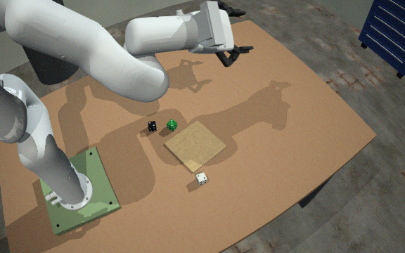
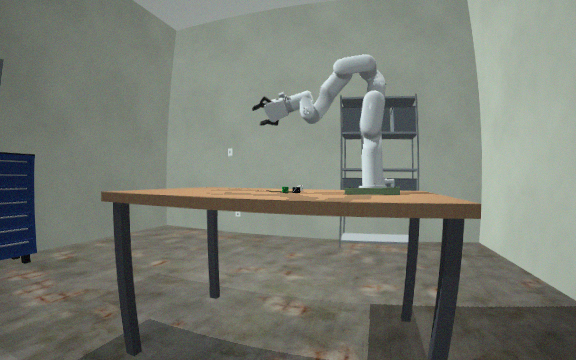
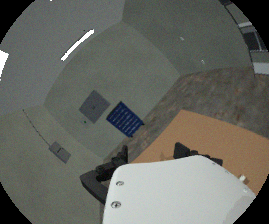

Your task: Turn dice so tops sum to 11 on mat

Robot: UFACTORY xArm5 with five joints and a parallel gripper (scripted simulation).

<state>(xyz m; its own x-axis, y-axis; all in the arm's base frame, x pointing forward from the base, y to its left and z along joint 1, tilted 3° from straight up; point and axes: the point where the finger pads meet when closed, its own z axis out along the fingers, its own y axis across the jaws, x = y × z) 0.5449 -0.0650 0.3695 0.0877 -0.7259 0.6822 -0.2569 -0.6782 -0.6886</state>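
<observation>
My gripper is now 14 cm past the tan mat, 1 cm to the right of it and 37 cm above it. Round my hand: green die (16 cm behind, 11 cm to the left, 36 cm below); then white die (20 cm behind, 10 cm to the right, 36 cm below); then black die (22 cm behind, 15 cm to the left, 36 cm below).
</observation>
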